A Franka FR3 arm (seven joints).
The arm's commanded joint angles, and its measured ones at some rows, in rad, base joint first. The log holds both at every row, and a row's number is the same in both.
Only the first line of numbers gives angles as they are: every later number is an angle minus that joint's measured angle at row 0.
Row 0, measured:
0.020 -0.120 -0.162 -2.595 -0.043 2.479 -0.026
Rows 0 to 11, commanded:
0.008 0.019 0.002 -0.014 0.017 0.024 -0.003
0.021 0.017 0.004 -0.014 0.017 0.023 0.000
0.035 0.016 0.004 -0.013 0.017 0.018 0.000
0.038 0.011 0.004 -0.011 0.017 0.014 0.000
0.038 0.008 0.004 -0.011 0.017 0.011 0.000
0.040 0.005 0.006 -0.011 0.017 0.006 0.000
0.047 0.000 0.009 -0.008 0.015 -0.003 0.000
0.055 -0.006 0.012 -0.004 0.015 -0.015 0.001
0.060 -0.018 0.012 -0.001 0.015 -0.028 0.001
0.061 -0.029 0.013 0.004 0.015 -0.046 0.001
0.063 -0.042 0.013 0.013 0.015 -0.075 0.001
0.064 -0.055 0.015 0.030 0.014 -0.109 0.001
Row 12, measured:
0.048 -0.018 0.008 0.007 0.000 -0.026 0.003
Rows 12 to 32, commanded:
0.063 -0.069 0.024 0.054 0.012 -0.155 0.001
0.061 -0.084 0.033 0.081 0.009 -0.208 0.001
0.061 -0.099 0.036 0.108 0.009 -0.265 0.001
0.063 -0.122 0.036 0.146 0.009 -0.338 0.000
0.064 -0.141 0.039 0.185 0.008 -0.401 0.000
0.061 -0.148 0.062 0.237 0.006 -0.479 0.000
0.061 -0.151 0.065 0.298 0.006 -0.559 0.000
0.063 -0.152 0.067 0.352 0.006 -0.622 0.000
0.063 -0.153 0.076 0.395 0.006 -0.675 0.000
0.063 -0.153 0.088 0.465 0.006 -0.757 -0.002
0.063 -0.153 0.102 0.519 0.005 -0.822 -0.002
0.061 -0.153 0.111 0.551 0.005 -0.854 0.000
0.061 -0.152 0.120 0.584 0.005 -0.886 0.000
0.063 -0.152 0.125 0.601 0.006 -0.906 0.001
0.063 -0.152 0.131 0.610 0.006 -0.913 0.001
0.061 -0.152 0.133 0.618 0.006 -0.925 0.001
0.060 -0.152 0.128 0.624 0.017 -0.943 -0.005
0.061 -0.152 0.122 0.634 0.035 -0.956 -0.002
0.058 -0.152 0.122 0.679 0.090 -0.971 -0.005
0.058 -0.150 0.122 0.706 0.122 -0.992 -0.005
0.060 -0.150 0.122 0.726 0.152 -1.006 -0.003
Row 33, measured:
0.054 -0.159 0.129 0.633 0.064 -0.933 0.002
